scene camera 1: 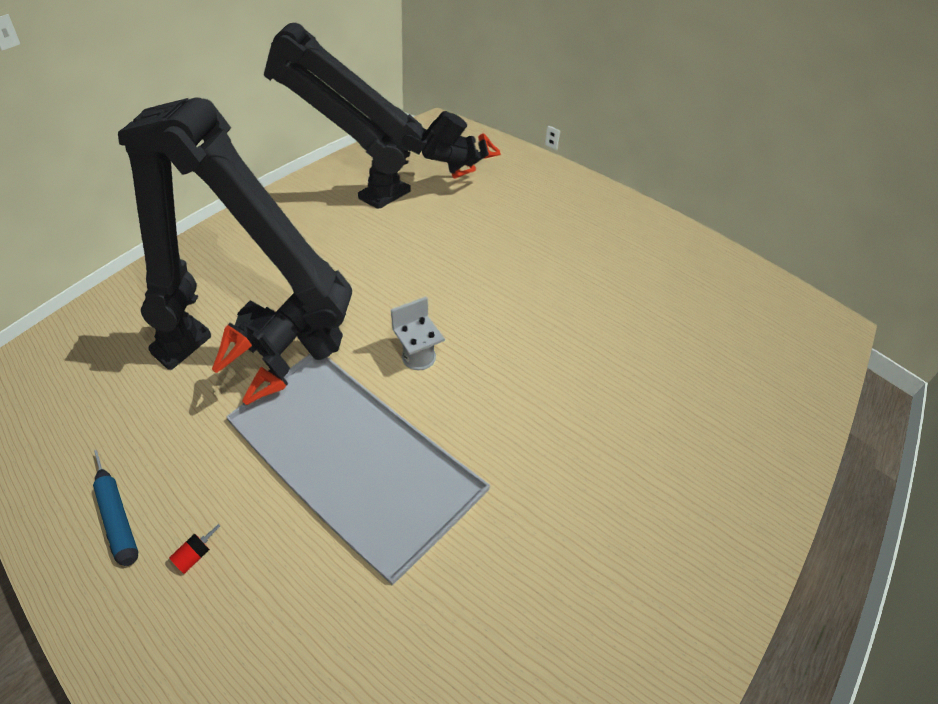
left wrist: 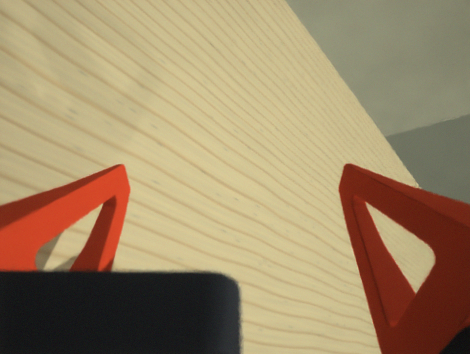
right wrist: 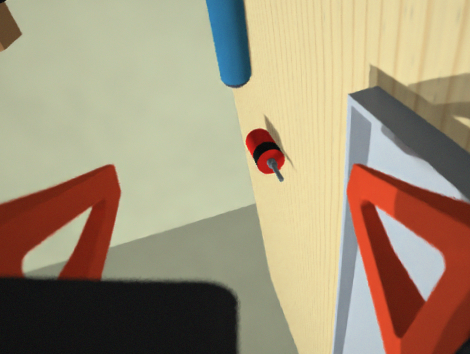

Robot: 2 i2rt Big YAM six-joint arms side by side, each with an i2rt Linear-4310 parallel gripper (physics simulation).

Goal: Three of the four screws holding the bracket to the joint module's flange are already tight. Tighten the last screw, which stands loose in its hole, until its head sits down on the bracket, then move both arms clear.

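Frame: origin at the left arm's base, x ahead, y left, z up, level; centimetres.
Seen in the pictures: left gripper, fingertip midpoint: (scene camera 1: 487,160) (left wrist: 234,176); right gripper, fingertip midpoint: (scene camera 1: 229,387) (right wrist: 233,177); left arm's base, link origin: (scene camera 1: 384,194); right arm's base, link origin: (scene camera 1: 180,344).
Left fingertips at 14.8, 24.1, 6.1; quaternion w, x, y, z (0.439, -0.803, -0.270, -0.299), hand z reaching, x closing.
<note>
Pixels of each thing's top centre, then the offset from my left fingertips to it, as dx, dy, dz.
- round joint module, top centre: (scene camera 1: 418,333) +31.0, -58.8, +0.3
- blue screwdriver, top centre: (scene camera 1: 103,496) +15.1, -119.3, -1.8
- short red screwdriver, top centre: (right wrist: 255,162) (scene camera 1: 194,540) +32.5, -111.3, -2.7
- shallow grey tray, top centre: (scene camera 1: 347,450) +37.0, -82.4, -4.5
The grey bracket (scene camera 1: 409,312) sits on the round joint module (scene camera 1: 418,359), with dark screw heads on its plate; which one stands higher is too small to tell. A blue screwdriver (scene camera 1: 113,515) (right wrist: 230,45) lies on the table at the left of the scene view, apart from the fingers. A short red screwdriver (scene camera 1: 187,554) (right wrist: 265,151) lies near it. My right gripper (scene camera 1: 240,372) (right wrist: 233,177) is open and empty, above the table by the tray's upper left corner. My left gripper (scene camera 1: 476,159) (left wrist: 234,176) is open and empty, low over the table at the back.
A shallow grey tray (scene camera 1: 440,535) (right wrist: 345,250) lies between the screwdrivers and the joint module. The right forearm reaches over the table beside the tray's upper corner. Walls stand behind both arms. The table's edge (scene camera 1: 863,378) shows at the right.
</note>
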